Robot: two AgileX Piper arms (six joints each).
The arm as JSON. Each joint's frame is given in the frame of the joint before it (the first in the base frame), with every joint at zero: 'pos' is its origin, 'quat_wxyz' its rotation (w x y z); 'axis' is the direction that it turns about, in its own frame. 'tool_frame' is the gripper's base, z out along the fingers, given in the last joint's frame.
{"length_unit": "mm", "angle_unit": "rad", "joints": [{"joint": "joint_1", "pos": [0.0, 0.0, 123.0], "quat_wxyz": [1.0, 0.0, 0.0, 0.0], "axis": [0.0, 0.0, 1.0]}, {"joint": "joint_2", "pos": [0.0, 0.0, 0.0], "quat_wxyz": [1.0, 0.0, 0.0, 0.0], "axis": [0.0, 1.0, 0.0]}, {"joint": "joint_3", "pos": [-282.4, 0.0, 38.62], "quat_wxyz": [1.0, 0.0, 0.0, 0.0], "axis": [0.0, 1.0, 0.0]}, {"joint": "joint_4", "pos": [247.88, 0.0, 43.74], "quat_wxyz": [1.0, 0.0, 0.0, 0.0], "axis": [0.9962, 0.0, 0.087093]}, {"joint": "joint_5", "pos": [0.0, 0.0, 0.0], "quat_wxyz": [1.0, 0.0, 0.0, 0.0], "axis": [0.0, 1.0, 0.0]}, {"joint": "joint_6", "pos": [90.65, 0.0, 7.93], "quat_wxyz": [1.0, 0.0, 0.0, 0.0], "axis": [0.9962, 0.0, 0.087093]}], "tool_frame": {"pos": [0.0, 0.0, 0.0], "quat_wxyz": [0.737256, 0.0, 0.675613, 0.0]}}
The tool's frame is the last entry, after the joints.
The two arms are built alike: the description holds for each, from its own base.
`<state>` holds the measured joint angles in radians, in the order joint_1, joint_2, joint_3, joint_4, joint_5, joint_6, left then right.
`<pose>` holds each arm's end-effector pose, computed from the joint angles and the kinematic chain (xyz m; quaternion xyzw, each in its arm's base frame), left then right.
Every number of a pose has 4 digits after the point. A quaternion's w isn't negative.
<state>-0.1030 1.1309 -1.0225 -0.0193 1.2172 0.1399 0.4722 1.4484 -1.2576 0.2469 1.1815 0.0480</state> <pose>0.1943 -0.0217 0.3256 0.1177 0.9791 -0.0064 0.1656 0.2413 0.1463 0.3192 -0.1774 0.9666 0.1517 0.1058</pose>
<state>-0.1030 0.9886 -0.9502 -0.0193 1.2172 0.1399 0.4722 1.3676 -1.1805 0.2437 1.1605 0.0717</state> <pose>0.1610 -0.0183 0.3306 0.1172 0.9727 -0.0058 0.2000 0.2229 0.1365 0.3201 -0.1650 0.9672 0.1545 0.1162</pose>
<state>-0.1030 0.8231 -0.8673 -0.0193 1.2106 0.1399 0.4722 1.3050 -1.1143 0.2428 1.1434 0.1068</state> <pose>0.1241 -0.0145 0.3308 0.1164 0.9629 -0.0051 0.2435 0.2082 0.1287 0.3177 -0.1467 0.9691 0.1577 0.1200</pose>
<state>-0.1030 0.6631 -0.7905 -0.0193 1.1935 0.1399 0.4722 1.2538 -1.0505 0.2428 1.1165 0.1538</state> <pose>0.0916 -0.0111 0.3267 0.1151 0.9495 -0.0042 0.2918 0.1966 0.1225 0.3127 -0.1215 0.9715 0.1620 0.1232</pose>
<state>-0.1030 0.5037 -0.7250 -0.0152 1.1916 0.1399 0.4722 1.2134 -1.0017 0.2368 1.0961 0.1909</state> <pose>0.0609 -0.0076 0.3199 0.1138 0.9345 -0.0014 0.3372 0.1877 0.1172 0.3085 -0.1026 0.9730 0.1630 0.1268</pose>
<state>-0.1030 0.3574 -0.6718 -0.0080 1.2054 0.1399 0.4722 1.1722 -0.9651 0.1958 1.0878 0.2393</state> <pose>0.0341 -0.0042 0.3107 0.1124 0.9205 0.0029 0.3742 0.1800 0.1095 0.3066 -0.0849 0.9756 0.1501 0.1359</pose>
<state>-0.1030 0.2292 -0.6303 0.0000 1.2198 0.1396 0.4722 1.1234 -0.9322 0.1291 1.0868 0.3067</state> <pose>0.0125 -0.0013 0.3010 0.1105 0.9065 0.0075 0.4074 0.1717 0.0994 0.3063 -0.0624 0.9782 0.1287 0.1509</pose>
